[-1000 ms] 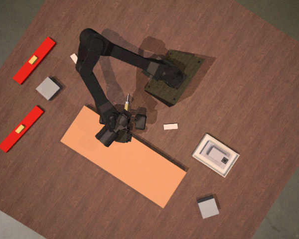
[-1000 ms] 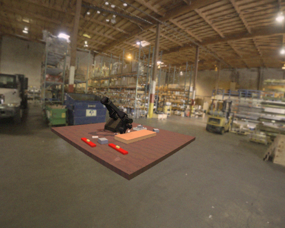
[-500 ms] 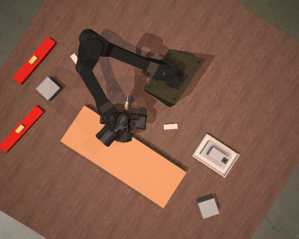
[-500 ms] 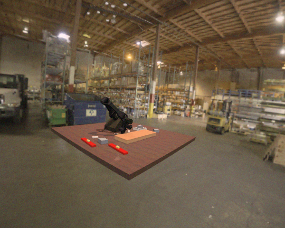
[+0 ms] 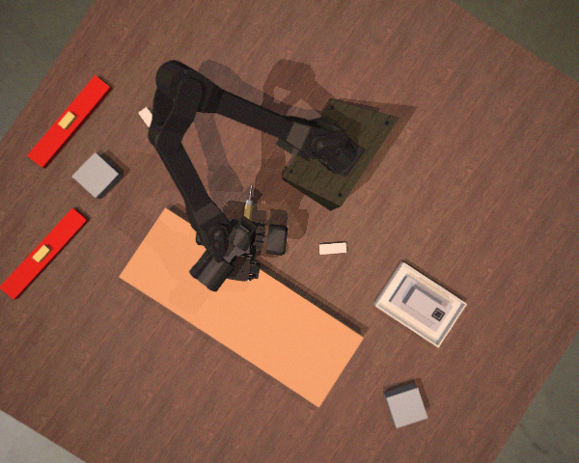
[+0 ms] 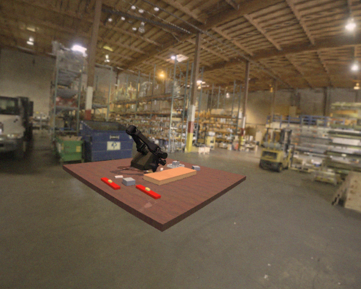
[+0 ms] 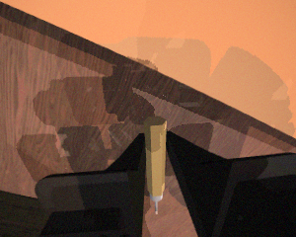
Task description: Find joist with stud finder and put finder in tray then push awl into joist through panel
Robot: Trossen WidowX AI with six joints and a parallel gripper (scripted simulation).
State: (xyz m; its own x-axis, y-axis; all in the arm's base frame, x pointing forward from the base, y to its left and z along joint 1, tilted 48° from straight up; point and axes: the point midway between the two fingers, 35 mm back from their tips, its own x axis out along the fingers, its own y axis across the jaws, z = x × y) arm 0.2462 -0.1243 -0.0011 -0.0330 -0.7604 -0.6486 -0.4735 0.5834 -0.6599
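My gripper tip is 5 cm past the awl and 3 cm to the left of it. Also, from my gripper tip: grey stud finder: 10 cm behind, 43 cm to the left, 3 cm above; then white tray: 10 cm behind, 41 cm to the left.
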